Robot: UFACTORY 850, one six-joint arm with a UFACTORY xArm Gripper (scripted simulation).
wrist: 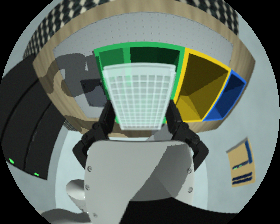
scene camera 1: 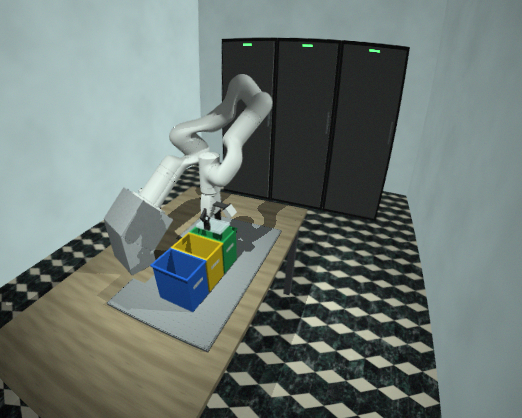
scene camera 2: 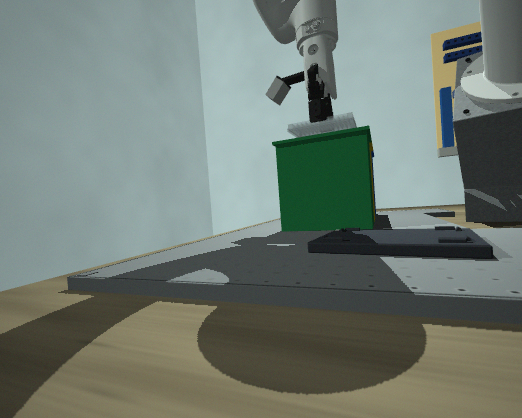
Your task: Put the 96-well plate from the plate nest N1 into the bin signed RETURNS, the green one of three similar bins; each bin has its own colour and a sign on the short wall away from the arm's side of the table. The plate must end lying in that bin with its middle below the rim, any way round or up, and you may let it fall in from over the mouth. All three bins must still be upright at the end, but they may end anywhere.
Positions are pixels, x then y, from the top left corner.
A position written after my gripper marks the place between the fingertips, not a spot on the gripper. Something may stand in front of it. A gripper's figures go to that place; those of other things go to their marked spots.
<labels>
My gripper [wrist: 140,106]: 13 cm from the lens. A clear 96-well plate [wrist: 132,97] is 11 cm from the lens. A green bin [wrist: 150,52] is 30 cm from the lens. A blue bin [wrist: 235,86] is 35 cm from the lens. A yellow bin [wrist: 197,91] is 30 cm from the lens. The marked spots on the clear 96-well plate and the yellow bin are 23 cm apart.
</labels>
